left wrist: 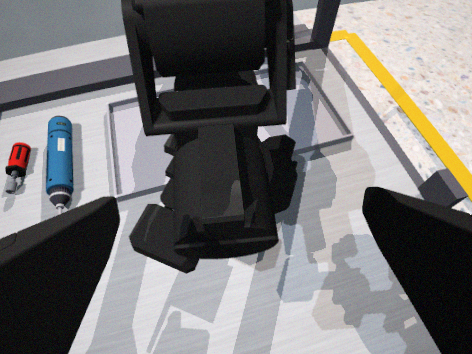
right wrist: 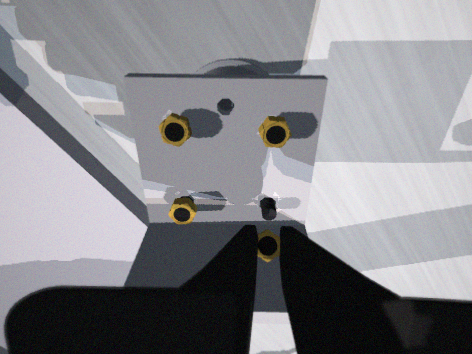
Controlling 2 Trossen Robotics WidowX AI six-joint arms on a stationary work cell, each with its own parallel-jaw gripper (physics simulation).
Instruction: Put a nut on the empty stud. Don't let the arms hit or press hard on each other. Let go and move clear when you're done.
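Places are measured from the left arm's base along level axes (x ahead, y left, z up), in centimetres.
Pixels of known places: left gripper, fingertip midpoint: (left wrist: 242,204); right gripper, fingertip midpoint: (right wrist: 267,237).
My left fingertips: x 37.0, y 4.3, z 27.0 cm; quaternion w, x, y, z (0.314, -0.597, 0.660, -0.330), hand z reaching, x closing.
Note:
Ahead of a thing's pixels: the offset from my left fingertips to its top centre. "pt": to the spot under its first point.
In the right wrist view a grey metal plate {pt dx +12.9, dy +1.4, dz -25.8 cm} (right wrist: 225,165) carries brass nuts on three studs: one at upper left (right wrist: 174,131), one at upper right (right wrist: 275,132) and one at lower left (right wrist: 182,212). The bare dark stud {dx +12.1, dy +3.8, dz -25.0 cm} (right wrist: 268,208) is at lower right. My right gripper (right wrist: 267,237) is shut on a brass nut {dx +12.4, dy +4.0, dz -22.9 cm} (right wrist: 268,257), which shows just below the bare stud and apart from it in this view. My left gripper is open with nothing between its fingers. The plate does not show in the left wrist view.
In the left wrist view the black other arm (left wrist: 215,165) stands beyond my open left fingers, over a shallow tray (left wrist: 114,150). A blue screwdriver-like tool {dx +25.3, dy +27.0, dz -28.4 cm} (left wrist: 60,155) and a small red tool {dx +27.5, dy +35.4, dz -29.5 cm} (left wrist: 19,157) lie at the left. A dark table rim {pt dx +29.8, dy -31.4, dz -32.4 cm} (left wrist: 380,120) runs at the right.

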